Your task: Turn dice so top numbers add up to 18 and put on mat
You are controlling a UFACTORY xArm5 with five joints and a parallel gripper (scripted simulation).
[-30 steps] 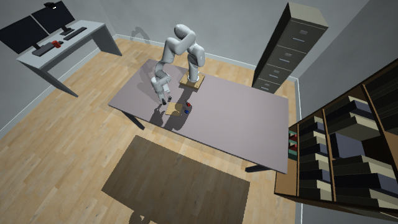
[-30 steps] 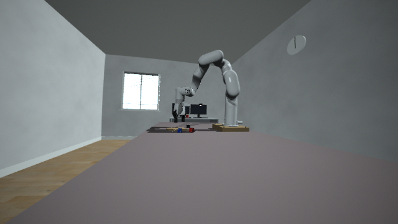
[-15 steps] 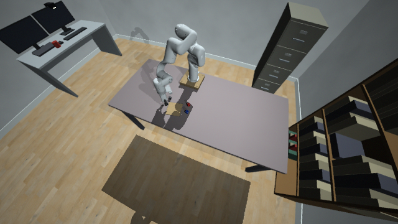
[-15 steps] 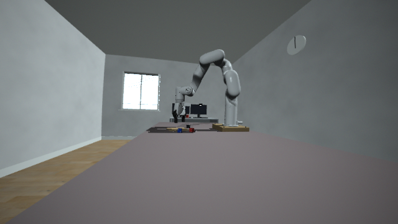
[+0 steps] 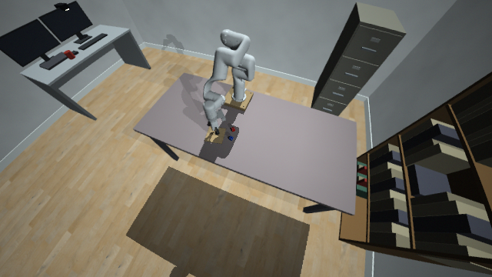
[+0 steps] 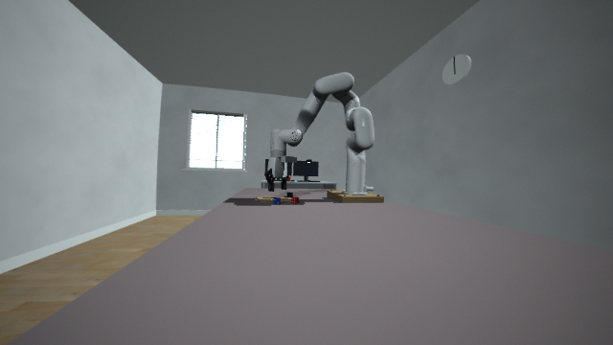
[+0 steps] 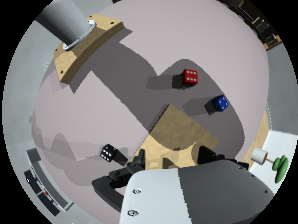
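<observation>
The tan mat lies 2 cm ahead of my hand, 1 cm to the left of it and 5 cm below it. Round my hand: black die (6 cm behind, 11 cm to the right, 4 cm below); then blue die (1 cm behind, 13 cm to the left, 4 cm below); then red die (9 cm behind, 10 cm to the left, 4 cm below).
</observation>
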